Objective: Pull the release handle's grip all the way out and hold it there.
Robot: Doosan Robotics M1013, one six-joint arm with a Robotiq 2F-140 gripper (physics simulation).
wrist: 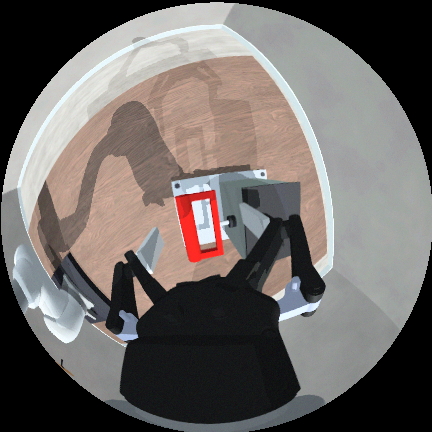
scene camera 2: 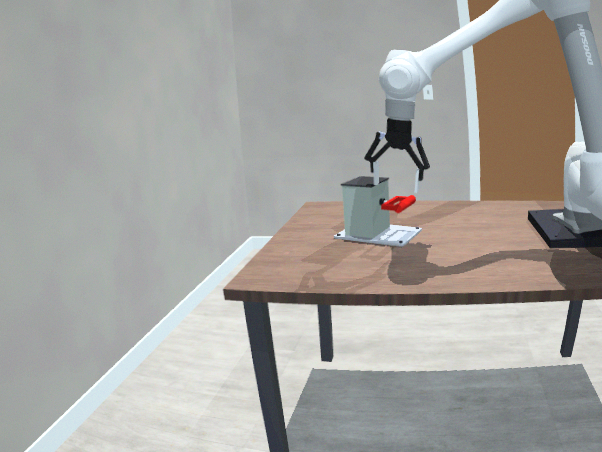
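The red release handle's grip (scene camera 2: 407, 203) (wrist: 190, 230) is a rectangular loop sticking out sideways from the grey-green box (scene camera 2: 365, 210) (wrist: 232, 200). A short light rod and a black collar (wrist: 231, 221) show between grip and box in the wrist view. My gripper (scene camera 2: 396, 187) (wrist: 198, 224) is wide open and empty, pointing down above the grip. In the scene view, one fingertip overlaps the box's dark lid; the other is just above the grip's outer end. In the wrist view the grip appears between the two finger pads. Whether the fingertip touches the lid is unclear.
The box stands on a white base plate (scene camera 2: 410, 234) (wrist: 252, 174) with screws at its corners. The plate is on the brown wooden table (scene camera 2: 325, 285). The robot's black mount (scene camera 2: 542, 230) is at the table's right. Grey walls stand behind and to the left.
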